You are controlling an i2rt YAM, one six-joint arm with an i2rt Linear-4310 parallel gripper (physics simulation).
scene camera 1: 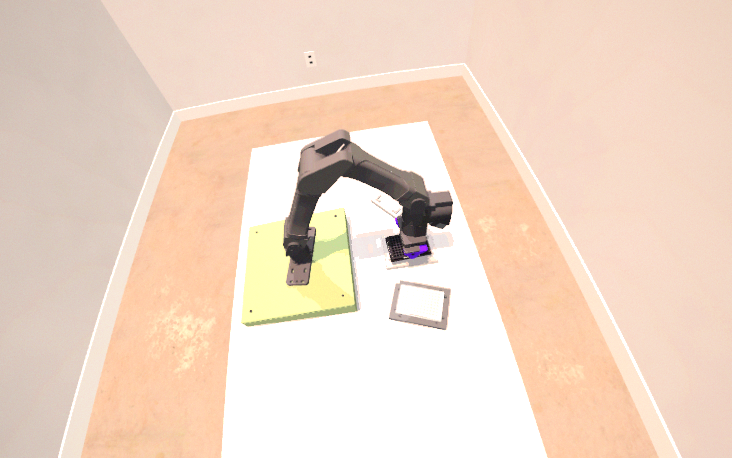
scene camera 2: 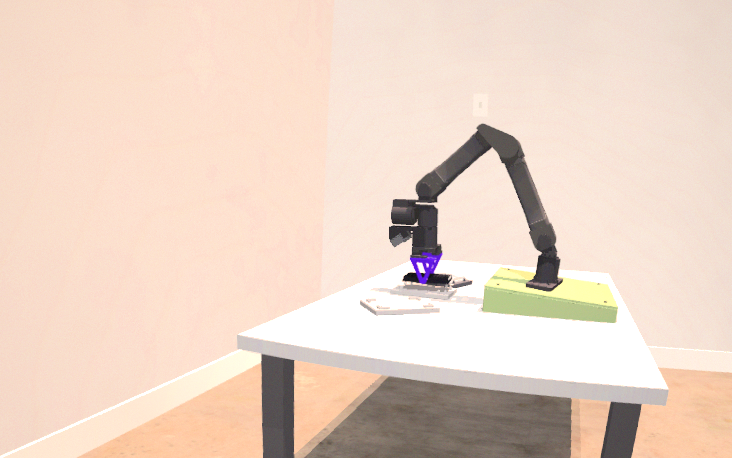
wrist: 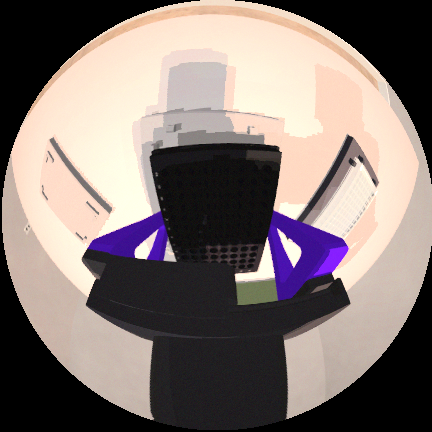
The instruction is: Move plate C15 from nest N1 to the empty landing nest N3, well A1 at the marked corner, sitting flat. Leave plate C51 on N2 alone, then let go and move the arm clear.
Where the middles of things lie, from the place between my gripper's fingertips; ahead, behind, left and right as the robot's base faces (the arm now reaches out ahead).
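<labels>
Black well plate (wrist: 216, 200): 10 mm above my hand.
</labels>
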